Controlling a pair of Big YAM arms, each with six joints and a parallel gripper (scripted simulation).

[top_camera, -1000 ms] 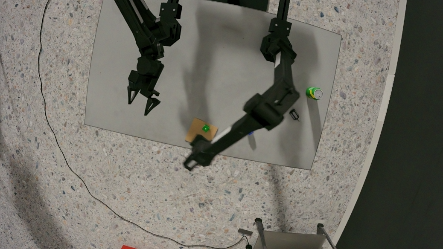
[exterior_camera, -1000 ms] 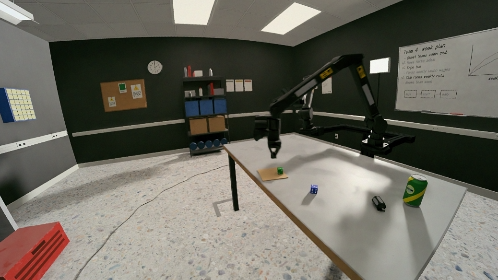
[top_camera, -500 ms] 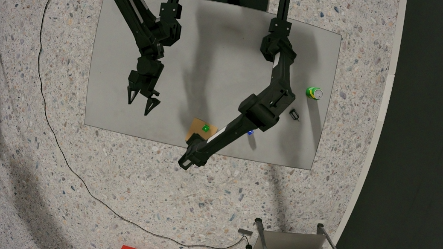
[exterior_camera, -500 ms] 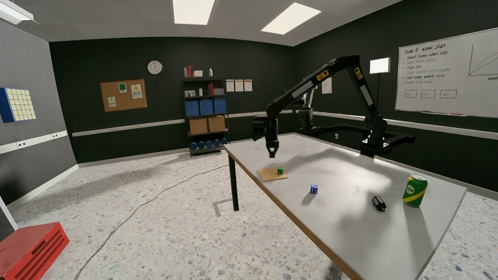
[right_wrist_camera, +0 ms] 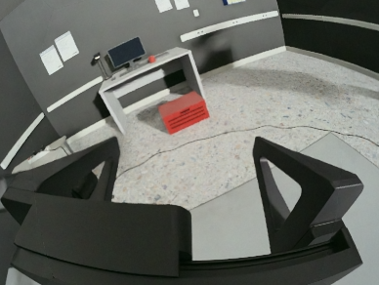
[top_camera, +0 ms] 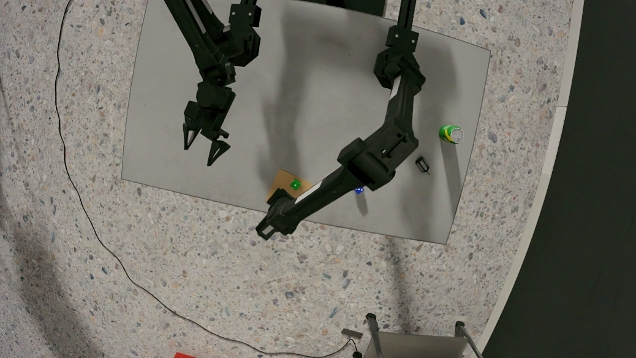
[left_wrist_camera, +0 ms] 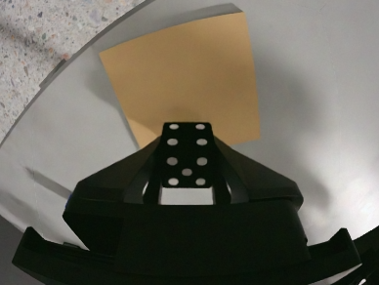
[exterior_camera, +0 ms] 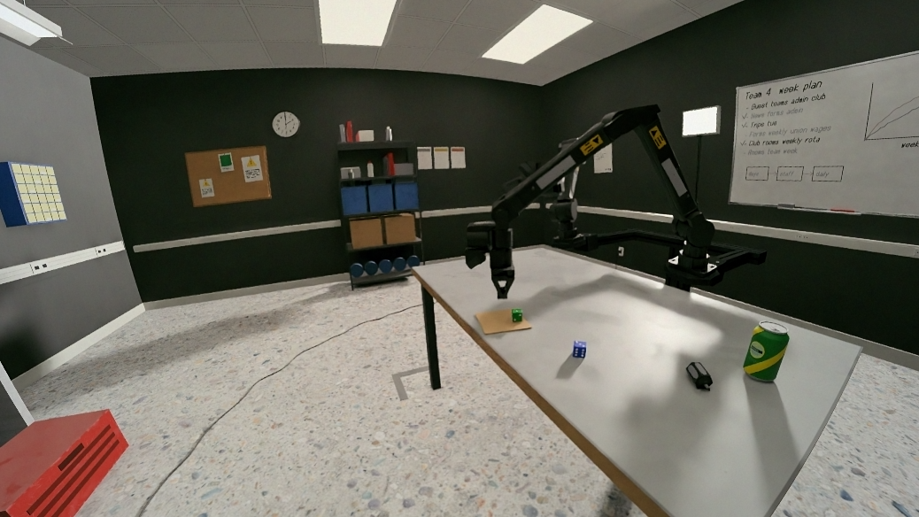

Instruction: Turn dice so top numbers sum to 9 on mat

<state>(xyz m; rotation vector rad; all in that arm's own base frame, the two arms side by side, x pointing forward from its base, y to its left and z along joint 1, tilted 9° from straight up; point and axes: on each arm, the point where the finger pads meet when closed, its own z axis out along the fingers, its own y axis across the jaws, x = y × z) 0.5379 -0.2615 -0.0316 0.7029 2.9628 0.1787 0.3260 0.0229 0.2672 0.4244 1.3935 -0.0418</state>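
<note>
Now: the brown square mat 8 cm below my left hand. Round my left hand: black die 1 cm above; then blue die 6 cm behind, 26 cm to the left, 7 cm below; then green die 4 cm behind, 2 cm to the left, 7 cm below.
</note>
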